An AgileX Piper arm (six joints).
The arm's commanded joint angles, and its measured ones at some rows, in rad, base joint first. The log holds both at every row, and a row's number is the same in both.
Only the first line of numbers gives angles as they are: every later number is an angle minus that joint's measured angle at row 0.
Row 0, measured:
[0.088, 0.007, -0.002, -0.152, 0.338, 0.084]
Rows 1 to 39, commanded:
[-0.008, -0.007, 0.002, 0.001, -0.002, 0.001]
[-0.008, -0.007, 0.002, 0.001, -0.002, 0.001]
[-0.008, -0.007, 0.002, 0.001, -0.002, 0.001]
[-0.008, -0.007, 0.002, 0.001, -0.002, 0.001]
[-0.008, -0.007, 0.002, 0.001, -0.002, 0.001]
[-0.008, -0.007, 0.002, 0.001, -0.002, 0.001]
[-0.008, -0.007, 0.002, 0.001, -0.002, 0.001]
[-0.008, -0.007, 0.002, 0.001, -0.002, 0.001]
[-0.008, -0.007, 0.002, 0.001, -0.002, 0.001]
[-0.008, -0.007, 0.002, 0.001, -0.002, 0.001]
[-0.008, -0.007, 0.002, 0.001, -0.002, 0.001]
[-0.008, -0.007, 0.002, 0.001, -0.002, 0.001]
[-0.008, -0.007, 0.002, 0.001, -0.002, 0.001]
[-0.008, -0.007, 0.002, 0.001, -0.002, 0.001]
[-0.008, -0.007, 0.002, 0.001, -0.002, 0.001]
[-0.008, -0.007, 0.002, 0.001, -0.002, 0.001]
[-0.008, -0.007, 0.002, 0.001, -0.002, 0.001]
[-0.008, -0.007, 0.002, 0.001, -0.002, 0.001]
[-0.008, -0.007, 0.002, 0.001, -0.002, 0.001]
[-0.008, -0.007, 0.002, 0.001, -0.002, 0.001]
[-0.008, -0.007, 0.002, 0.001, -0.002, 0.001]
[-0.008, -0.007, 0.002, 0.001, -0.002, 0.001]
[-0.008, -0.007, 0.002, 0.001, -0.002, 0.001]
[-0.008, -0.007, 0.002, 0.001, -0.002, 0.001]
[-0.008, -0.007, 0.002, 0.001, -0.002, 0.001]
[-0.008, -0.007, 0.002, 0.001, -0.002, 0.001]
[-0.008, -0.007, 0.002, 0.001, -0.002, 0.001]
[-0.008, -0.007, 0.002, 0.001, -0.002, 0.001]
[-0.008, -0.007, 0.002, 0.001, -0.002, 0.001]
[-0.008, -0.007, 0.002, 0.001, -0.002, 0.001]
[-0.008, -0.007, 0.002, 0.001, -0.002, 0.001]
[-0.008, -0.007, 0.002, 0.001, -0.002, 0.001]
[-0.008, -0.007, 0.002, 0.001, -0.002, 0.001]
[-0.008, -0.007, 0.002, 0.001, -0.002, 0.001]
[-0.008, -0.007, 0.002, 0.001, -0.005, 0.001]
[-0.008, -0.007, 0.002, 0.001, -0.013, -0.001]
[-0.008, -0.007, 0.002, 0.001, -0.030, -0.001]
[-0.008, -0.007, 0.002, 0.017, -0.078, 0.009]
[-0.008, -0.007, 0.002, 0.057, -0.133, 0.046]
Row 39, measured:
[0.000, 0.000, 0.000, 0.000, -0.005, 0.000]
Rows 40 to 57, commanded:
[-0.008, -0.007, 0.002, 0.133, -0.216, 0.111]
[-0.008, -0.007, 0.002, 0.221, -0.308, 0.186]
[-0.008, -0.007, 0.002, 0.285, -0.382, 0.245]
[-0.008, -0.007, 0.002, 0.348, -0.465, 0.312]
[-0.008, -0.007, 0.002, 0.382, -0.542, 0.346]
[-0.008, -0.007, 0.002, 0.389, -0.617, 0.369]
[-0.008, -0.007, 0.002, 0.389, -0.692, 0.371]
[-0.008, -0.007, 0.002, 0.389, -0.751, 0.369]
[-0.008, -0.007, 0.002, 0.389, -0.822, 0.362]
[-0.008, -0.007, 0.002, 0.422, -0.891, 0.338]
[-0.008, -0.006, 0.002, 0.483, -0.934, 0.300]
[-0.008, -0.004, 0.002, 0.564, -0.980, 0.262]
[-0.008, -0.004, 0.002, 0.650, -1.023, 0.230]
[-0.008, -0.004, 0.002, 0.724, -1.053, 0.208]
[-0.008, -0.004, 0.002, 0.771, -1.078, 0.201]
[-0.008, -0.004, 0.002, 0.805, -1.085, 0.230]
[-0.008, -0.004, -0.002, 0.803, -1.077, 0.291]
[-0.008, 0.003, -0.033, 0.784, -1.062, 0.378]
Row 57, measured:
[-0.002, -0.003, 0.000, 0.709, -1.031, 0.246]
